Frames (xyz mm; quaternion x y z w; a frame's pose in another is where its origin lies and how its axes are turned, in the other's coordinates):
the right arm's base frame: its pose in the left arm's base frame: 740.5 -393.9 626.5 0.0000 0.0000 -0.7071 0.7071
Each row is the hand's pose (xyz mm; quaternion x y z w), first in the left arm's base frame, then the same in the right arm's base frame.
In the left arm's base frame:
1: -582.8 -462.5 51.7 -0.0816 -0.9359 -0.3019 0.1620
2: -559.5 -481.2 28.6 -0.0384 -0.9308 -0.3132 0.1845
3: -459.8 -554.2 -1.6 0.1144 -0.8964 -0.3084 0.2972
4: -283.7 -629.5 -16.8 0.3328 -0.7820 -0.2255 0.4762
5: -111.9 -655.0 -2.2 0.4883 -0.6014 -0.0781 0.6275
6: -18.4 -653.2 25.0 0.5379 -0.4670 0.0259 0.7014
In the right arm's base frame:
1: 68.6 -1323.3 -574.8 0.6041 -0.7195 -0.0989 0.3280
2: 87.3 -1300.0 -597.9 0.6310 -0.6853 -0.0910 0.3519
3: 160.3 -1200.3 -628.1 0.7147 -0.5529 -0.0079 0.4282
4: 235.6 -1024.2 -643.3 0.7883 -0.3176 0.1773 0.4962
5: 261.1 -852.4 -628.7 0.7705 -0.0800 0.3885 0.4989
6: 259.3 -758.9 -601.5 0.7106 0.0501 0.5143 0.4776

